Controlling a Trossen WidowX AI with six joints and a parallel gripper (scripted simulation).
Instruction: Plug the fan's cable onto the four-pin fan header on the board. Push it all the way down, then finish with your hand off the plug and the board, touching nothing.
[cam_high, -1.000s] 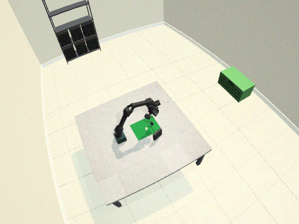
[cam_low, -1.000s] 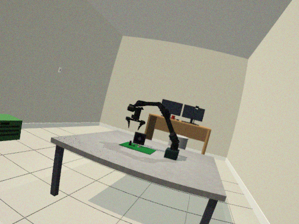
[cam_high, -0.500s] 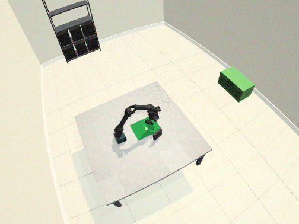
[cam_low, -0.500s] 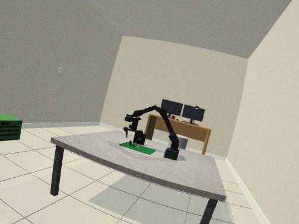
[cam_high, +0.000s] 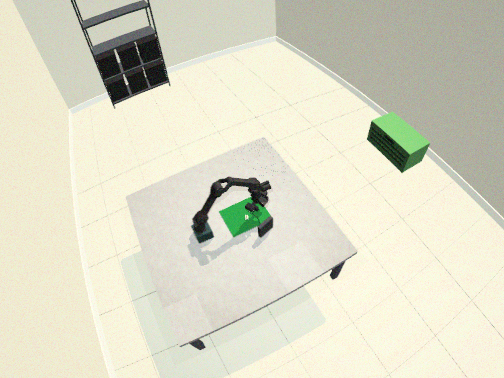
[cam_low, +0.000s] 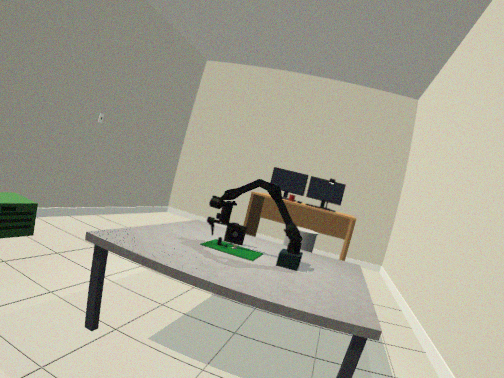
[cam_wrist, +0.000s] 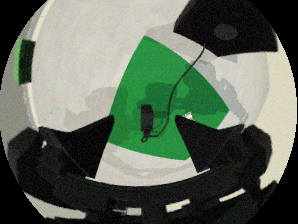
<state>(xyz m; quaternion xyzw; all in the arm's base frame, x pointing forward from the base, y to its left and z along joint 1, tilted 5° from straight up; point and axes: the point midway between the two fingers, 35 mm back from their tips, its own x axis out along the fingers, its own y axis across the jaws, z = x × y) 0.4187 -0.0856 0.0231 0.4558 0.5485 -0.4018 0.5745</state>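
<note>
Right now the black plug is 20 mm below my gripper tip, 10 mm to the left of it and 10 mm behind it. From my gripper tip the other things lie so: black fan: 160 mm to the right, 70 mm behind, 20 mm above; then white header: 100 mm behind, 40 mm below; then green circuit board: 90 mm behind, 60 mm below, 20 mm to the left.
</note>
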